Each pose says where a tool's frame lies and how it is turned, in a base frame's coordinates. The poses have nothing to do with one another.
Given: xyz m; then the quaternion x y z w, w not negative.
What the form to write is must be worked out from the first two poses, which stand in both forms.
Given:
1: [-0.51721, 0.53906, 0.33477, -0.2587, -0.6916, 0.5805, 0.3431]
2: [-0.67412, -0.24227, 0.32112, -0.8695, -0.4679, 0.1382, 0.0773]
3: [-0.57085, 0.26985, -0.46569, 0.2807, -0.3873, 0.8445, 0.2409]
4: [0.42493, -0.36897, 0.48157, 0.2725, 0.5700, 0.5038, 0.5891]
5: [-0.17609, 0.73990, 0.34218, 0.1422, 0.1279, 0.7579, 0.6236]
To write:
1: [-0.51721, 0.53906, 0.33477, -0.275, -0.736, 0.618, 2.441]
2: [-0.67412, -0.24227, 0.32112, -0.872, -0.469, 0.139, 2.987]
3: [-0.57085, 0.26985, -0.46569, 0.289, -0.399, 0.870, 2.655]
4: [0.42493, -0.36897, 0.48157, 0.337, 0.705, 0.623, 1.882]
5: [-0.17609, 0.73990, 0.34218, 0.182, 0.164, 0.970, 1.795]
